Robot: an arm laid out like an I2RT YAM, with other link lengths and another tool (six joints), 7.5 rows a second.
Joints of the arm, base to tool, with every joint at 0 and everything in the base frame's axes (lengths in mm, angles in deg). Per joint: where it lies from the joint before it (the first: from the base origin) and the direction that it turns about. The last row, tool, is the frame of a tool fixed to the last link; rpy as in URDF.
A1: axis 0 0 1 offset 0.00 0.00 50.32
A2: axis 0 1 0 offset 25.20 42.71 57.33
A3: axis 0 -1 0 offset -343.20 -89.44 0.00
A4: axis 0 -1 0 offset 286.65 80.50 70.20
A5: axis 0 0 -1 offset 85.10 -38.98 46.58
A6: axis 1 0 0 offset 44.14 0.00 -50.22
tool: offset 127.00 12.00 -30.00 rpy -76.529 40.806 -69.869
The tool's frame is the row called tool.
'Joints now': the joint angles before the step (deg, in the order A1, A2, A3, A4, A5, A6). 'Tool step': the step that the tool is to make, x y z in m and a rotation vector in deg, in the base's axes. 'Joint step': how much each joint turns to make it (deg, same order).
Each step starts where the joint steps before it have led.
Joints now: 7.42 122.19 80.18 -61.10 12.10 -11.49
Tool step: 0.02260 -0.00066 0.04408 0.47 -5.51 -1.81
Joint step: -0.61 -3.47 5.27 -3.48 -0.01 1.24
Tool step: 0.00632 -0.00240 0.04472 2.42 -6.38 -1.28
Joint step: -1.16 -6.01 1.31 -0.72 -1.72 -0.01
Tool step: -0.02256 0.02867 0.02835 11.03 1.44 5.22
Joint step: 0.13 -4.18 0.00 -4.06 -11.02 -5.33
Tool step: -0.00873 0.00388 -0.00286 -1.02 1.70 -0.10
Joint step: 0.98 0.05 -0.76 -0.99 0.79 1.11
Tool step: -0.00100 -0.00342 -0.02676 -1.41 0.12 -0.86
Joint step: 0.03 0.87 -4.14 4.71 1.34 0.96
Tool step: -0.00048 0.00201 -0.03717 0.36 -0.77 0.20
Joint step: 0.19 1.20 -5.72 7.73 -0.26 -0.02
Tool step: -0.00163 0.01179 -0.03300 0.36 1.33 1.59
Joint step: 1.57 3.13 -2.60 4.46 -0.53 -0.04
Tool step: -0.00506 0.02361 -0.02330 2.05 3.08 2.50
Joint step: 2.54 3.69 0.00 1.01 -2.54 -0.18
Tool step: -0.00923 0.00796 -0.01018 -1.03 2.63 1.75
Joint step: 1.71 1.86 0.00 -0.93 0.46 0.02
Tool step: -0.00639 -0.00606 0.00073 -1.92 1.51 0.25
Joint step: 0.02 0.24 0.00 -1.66 1.55 0.04
